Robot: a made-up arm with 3 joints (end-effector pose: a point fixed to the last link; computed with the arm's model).
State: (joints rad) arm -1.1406 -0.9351 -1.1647
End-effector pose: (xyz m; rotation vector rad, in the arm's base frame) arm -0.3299 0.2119 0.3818 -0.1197 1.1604 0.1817
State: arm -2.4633 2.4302 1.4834
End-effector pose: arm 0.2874 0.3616 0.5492 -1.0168 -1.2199 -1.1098
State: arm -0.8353 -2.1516 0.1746
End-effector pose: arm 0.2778 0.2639 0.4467 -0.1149 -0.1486 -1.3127
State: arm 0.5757 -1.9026 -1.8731
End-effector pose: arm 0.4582 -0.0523 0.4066 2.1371 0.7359 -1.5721
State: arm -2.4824 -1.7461 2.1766
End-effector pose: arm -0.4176 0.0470 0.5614 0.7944 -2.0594 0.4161
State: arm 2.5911 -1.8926 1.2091
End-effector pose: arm -0.2690 -0.2683 0.5336 1.0711 -0.8504 1.5505
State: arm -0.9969 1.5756 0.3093
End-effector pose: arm 0.0703 -0.4109 0.4586 0.3969 -0.1161 2.5461
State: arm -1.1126 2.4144 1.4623
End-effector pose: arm 0.4113 -0.2079 0.5482 -1.8907 -0.3689 -2.1078
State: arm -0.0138 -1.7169 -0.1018
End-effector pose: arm 0.3358 0.1449 0.4240 0.0867 0.0759 -1.7015
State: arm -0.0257 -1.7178 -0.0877
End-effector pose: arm 0.3341 0.1479 0.4251 0.0742 0.0657 -1.6909
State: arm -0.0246 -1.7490 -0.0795
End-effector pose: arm 0.3403 0.1366 0.4257 0.0685 0.0587 -1.7234
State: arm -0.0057 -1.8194 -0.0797
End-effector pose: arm 0.3549 0.1056 0.4257 0.0723 0.0565 -1.8126
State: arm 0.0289 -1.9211 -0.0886
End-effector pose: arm 0.3715 0.0562 0.4250 0.0864 0.0586 -1.9485
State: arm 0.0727 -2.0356 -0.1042
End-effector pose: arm 0.3820 -0.0033 0.4238 0.1098 0.0624 -2.1061
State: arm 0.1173 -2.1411 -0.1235
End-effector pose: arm 0.3833 -0.0607 0.4223 0.1394 0.0659 -2.2549
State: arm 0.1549 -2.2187 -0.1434
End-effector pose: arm 0.3786 -0.1045 0.4208 0.1701 0.0687 -2.3686
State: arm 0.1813 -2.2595 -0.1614
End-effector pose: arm 0.3735 -0.1296 0.4195 0.1969 0.0719 -2.4342
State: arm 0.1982 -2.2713 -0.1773
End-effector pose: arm 0.3709 -0.1399 0.4183 0.2188 0.0764 -2.4614
